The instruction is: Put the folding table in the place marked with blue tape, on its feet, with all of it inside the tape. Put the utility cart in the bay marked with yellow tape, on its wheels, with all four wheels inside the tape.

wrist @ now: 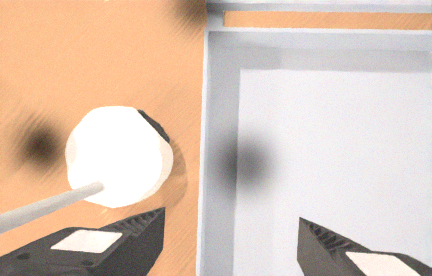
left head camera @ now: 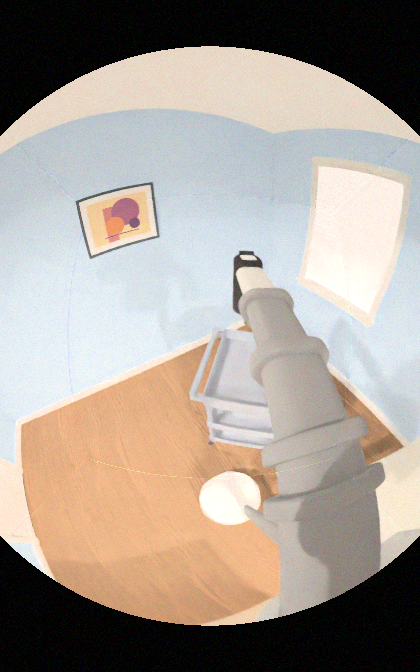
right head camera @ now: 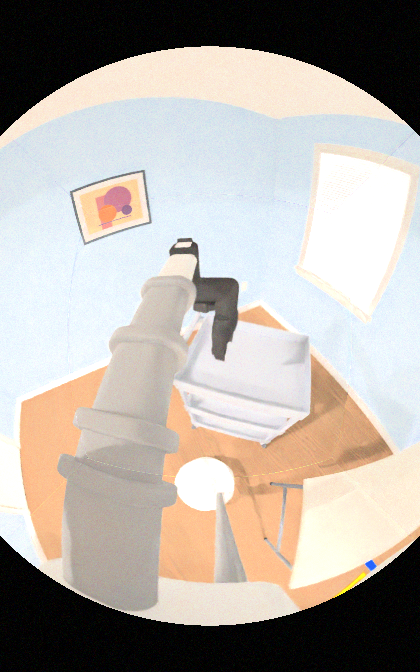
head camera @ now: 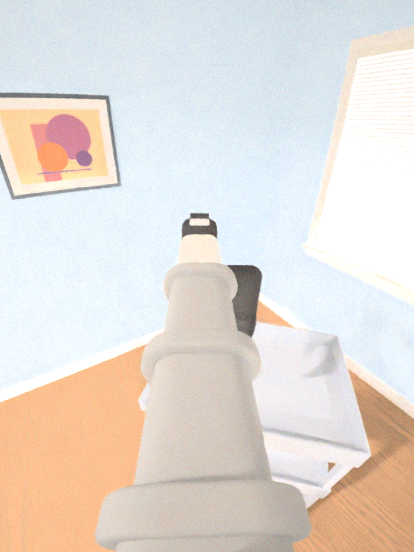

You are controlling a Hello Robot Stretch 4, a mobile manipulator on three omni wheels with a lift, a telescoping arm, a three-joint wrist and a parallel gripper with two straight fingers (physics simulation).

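Places are measured from the robot's base along level axes (x ahead, y left, z up), in centimetres.
Pixels of known places: gripper, fingertip midpoint: (wrist: 230, 232).
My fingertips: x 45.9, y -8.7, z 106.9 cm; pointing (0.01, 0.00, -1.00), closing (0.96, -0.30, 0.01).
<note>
Behind a point stands the place of what it marks.
The grey-white utility cart (head camera: 305, 380) @[x 59.0, y -39.3, z 76.6 cm] (left head camera: 237, 365) (right head camera: 265, 365) (wrist: 325, 150) @[x 62.1, y -9.2, z 76.6 cm] stands on its wheels near the room corner, partly behind my arm in the head views. My gripper (right head camera: 220, 356) (wrist: 230, 233) @[x 45.9, y -8.7, z 106.9 cm] is open and empty, pointing down over the cart's top. In the wrist view the tray's side wall passes between the fingertips: one finger is over the floor side, the other over the tray. Their height against the rim is unclear. The folding table (right head camera: 345, 530) shows partly at lower right, with a grey leg frame. Bits of blue tape (right head camera: 370, 565) and yellow tape (right head camera: 352, 584) lie beyond it.
A round white object (left head camera: 230, 497) (right head camera: 202, 483) (wrist: 115, 155) @[x 1.8, y 0.5, z 18.7 cm] with a grey rod is in front of the cart, on the robot's side. Blue walls meet behind the cart. A framed picture (head camera: 60, 145) @[x 135.9, y 67.8, z 150.8 cm] and a window (head camera: 375, 175) @[x 147.0, y -104.8, z 138.0 cm] are on the walls.
</note>
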